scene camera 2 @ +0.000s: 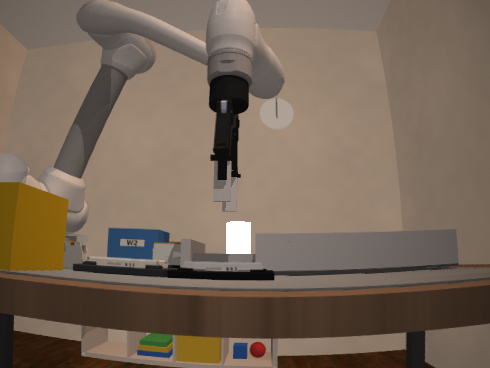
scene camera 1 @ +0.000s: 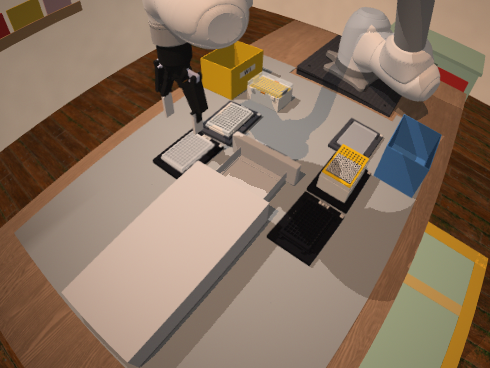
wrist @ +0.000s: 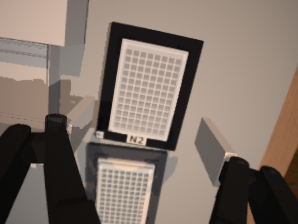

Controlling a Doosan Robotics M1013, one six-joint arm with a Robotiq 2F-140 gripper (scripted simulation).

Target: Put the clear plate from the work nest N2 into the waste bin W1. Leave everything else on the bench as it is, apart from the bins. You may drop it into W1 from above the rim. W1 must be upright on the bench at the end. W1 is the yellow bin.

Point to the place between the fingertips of the gripper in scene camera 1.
At 183,122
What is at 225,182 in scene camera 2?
The gripper.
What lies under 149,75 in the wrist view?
A clear plate.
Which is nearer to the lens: the black plate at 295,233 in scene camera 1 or the yellow bin W1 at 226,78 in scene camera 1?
The black plate.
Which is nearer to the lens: the clear plate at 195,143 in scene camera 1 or the blue bin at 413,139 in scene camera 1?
The clear plate.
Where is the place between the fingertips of the gripper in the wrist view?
146,120
